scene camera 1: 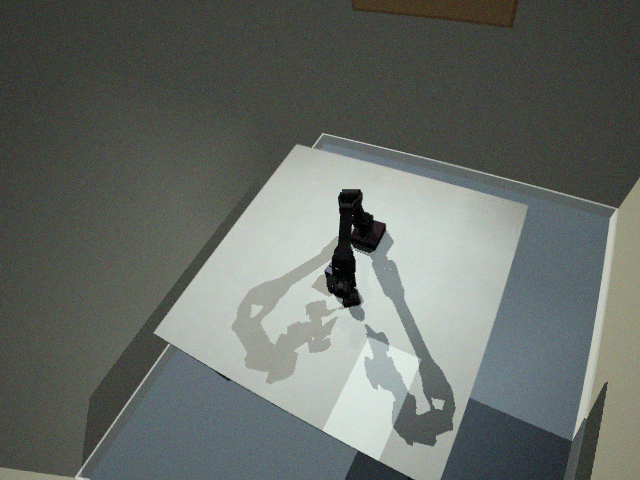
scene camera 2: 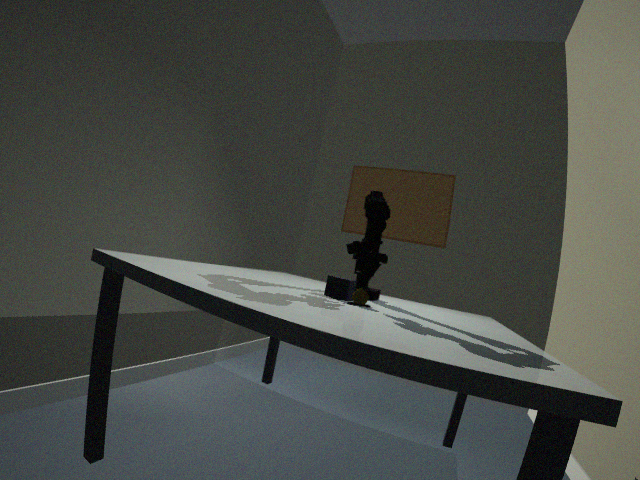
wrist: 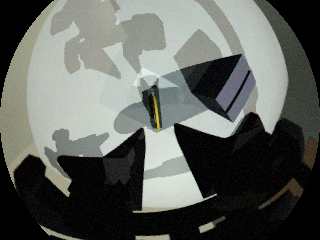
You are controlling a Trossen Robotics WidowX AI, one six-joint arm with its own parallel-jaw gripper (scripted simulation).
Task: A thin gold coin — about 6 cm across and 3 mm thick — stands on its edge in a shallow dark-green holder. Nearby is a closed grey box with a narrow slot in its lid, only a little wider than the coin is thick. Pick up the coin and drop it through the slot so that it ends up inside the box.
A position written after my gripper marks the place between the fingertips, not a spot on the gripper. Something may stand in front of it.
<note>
I see my gripper (scene camera 2: 364, 282).
My gripper shows as well in the wrist view (wrist: 159, 129).
</note>
